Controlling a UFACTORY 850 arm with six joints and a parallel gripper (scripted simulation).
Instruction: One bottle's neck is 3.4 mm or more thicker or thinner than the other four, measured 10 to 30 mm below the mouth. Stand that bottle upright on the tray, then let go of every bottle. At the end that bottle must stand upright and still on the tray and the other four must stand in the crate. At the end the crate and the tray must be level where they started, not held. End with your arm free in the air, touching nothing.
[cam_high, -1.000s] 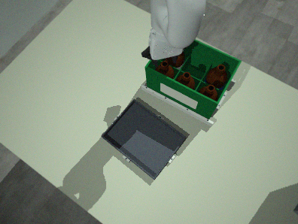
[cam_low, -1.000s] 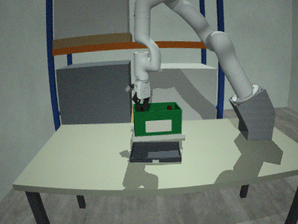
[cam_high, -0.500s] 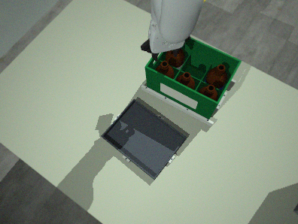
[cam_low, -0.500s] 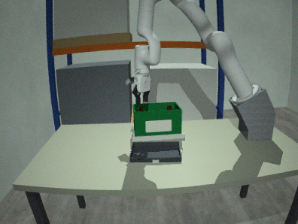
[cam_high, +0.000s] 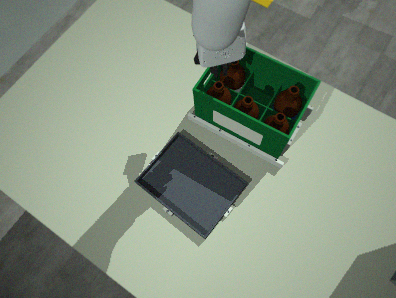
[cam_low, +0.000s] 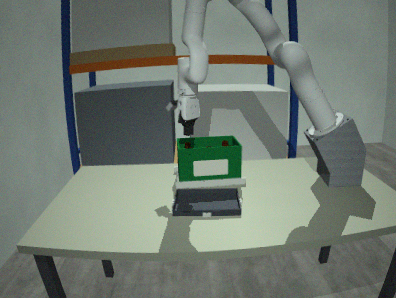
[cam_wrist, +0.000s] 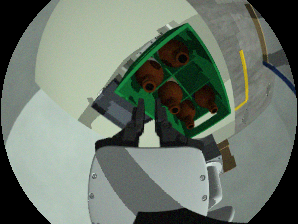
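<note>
The green crate is 9 cm behind my hand, 3 cm to the right of it and 16 cm below it. From my hand the other things lie so: dark grey tray 1 cm behind, 23 cm to the left, 23 cm below.
</note>
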